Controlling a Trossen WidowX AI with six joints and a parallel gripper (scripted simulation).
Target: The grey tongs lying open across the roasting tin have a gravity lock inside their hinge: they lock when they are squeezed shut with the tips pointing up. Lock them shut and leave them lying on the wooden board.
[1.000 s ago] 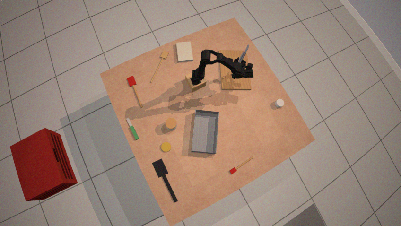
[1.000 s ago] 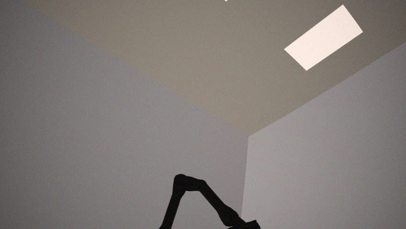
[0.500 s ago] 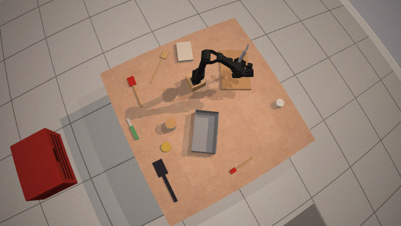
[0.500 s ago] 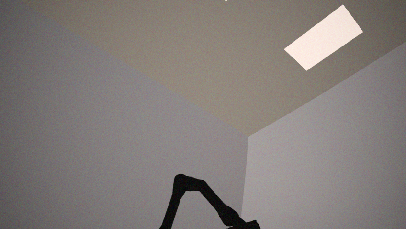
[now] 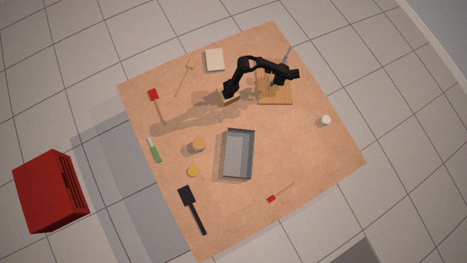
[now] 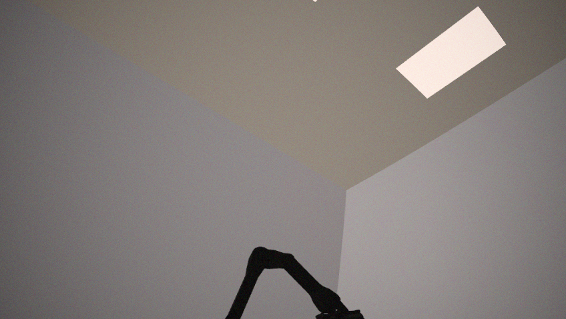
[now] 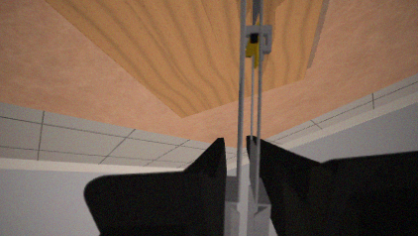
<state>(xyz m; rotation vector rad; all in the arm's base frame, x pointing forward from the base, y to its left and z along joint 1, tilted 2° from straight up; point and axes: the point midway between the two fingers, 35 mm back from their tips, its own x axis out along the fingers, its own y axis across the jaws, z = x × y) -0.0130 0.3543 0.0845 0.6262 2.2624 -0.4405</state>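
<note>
My gripper tip is 140 mm above the wooden board, 10 mm to the left of it and 10 mm short of it. Also, from my gripper tip: cream block: 340 mm to the right, 270 mm behind, 130 mm below; yellow slider part: 40 mm to the right, 40 mm ahead, 20 mm below; white cylinder: 410 mm ahead, 210 mm to the left, 130 mm below.
</note>
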